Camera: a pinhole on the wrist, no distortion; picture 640 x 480 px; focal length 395.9 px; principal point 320.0 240.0 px. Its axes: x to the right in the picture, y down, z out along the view. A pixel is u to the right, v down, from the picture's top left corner.
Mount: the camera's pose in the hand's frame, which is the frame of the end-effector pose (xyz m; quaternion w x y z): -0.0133 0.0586 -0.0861 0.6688 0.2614 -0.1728 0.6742
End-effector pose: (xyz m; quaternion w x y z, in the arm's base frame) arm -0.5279 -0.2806 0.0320 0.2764 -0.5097 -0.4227 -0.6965
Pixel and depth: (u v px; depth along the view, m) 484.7 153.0 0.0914
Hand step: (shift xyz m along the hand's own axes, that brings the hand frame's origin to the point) 0.0189 0.0371 0.0072
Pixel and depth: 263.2 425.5 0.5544
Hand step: -0.2062 -0.3408 0.3433
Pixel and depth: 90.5 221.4 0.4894
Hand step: 0.0600 -0.4557 0.1389
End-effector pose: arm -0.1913 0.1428 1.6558 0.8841 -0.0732 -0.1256 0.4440
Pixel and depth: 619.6 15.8 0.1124
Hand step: 0.0661 0.0650 0.0464
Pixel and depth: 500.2 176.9 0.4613
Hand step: 0.1222 -0.0364 0.3986
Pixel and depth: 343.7 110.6 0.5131
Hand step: 0.2163 -0.2078 0.3246
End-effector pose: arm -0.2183 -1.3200 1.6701 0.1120 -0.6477 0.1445 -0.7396
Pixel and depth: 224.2 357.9 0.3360
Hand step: -0.0743 -0.2077 0.1481
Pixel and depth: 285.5 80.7 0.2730
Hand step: 0.1281 -0.1147 0.1066
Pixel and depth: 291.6 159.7 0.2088
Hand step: 0.0536 -0.0733 0.0680
